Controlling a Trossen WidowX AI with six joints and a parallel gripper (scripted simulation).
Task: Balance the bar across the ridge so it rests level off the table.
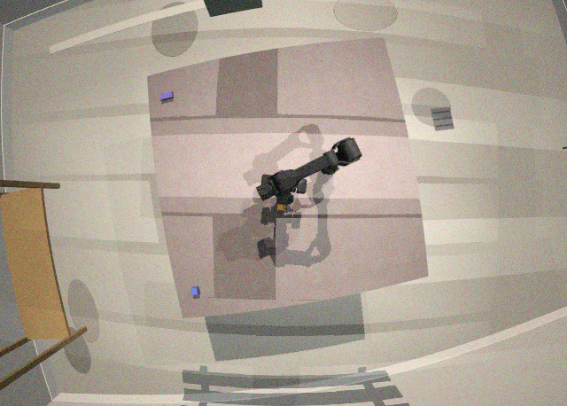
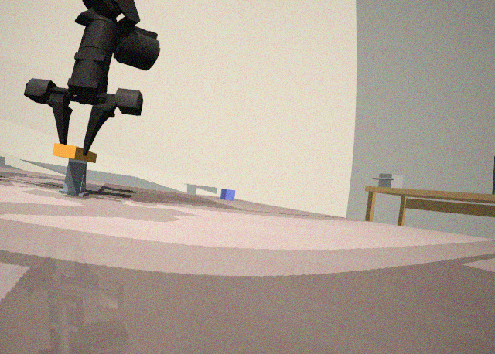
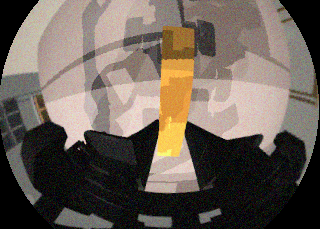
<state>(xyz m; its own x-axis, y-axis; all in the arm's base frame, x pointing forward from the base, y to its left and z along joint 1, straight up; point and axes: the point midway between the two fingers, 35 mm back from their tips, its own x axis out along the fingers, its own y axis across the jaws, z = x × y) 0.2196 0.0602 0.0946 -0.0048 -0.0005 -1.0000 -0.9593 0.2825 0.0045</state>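
My gripper tip is 3 cm to the right of the bar and 1 cm short of it.
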